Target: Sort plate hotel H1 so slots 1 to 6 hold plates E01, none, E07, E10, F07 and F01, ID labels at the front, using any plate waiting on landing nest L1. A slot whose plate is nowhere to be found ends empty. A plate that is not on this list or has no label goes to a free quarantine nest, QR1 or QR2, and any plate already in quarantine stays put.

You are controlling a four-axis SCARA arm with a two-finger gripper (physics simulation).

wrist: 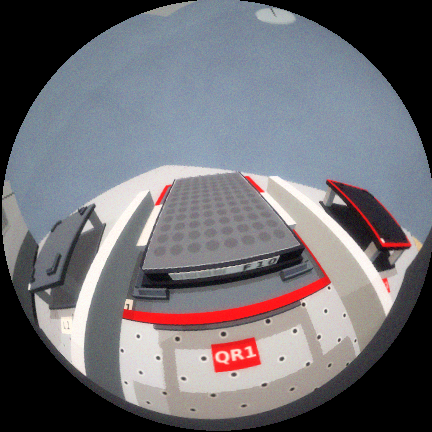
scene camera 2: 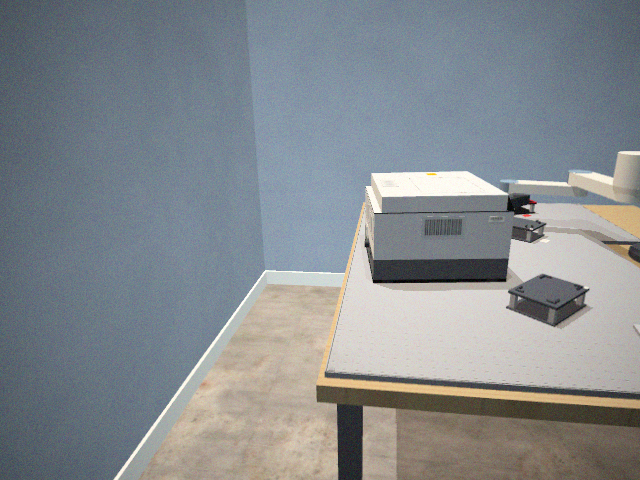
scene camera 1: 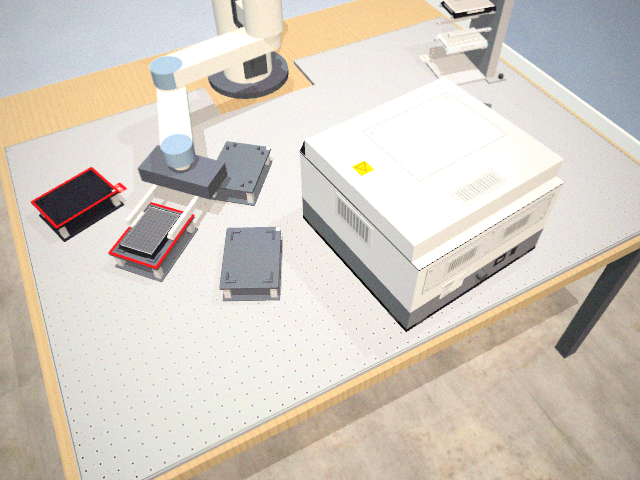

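Note:
Plate F10, black with a grey well top, is low at red-rimmed nest QR1, its label facing the wrist camera. My gripper is shut on it, one finger along each long side. Whether the plate rests on the nest is hard to tell. Nest L1 has bare corner guides. Another red-rimmed nest has a flat black top; its tag is unreadable. The plate hotel is cut off, with a dark-edged plate above a white plate; slot numbers are unreadable.
A large white instrument stands right of L1. A grey nest with small pegs is beside the gripper body. Another grey nest stands near the instrument in scene camera 2. The arm's round base is at the back.

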